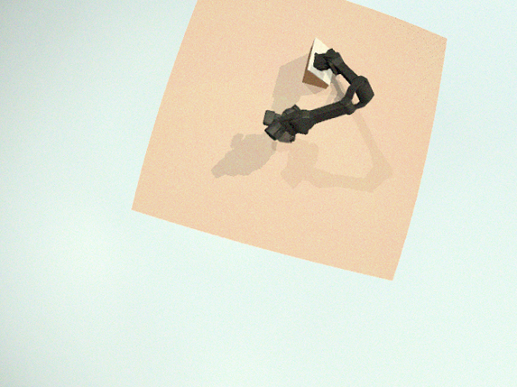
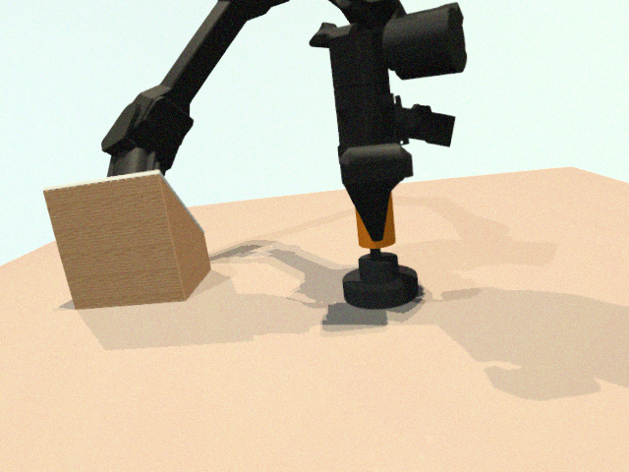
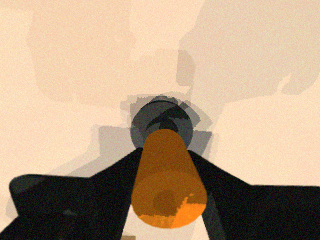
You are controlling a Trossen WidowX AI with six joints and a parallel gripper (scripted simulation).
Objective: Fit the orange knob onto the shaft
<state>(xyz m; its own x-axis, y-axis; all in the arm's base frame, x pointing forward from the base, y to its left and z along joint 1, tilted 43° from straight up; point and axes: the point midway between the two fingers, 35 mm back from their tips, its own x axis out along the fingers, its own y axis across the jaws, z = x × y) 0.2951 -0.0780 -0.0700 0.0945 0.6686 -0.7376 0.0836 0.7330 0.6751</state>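
The orange knob is 20 mm above my gripper tip. The rest, counted from my gripper tip: round pedestal: 40 mm below.
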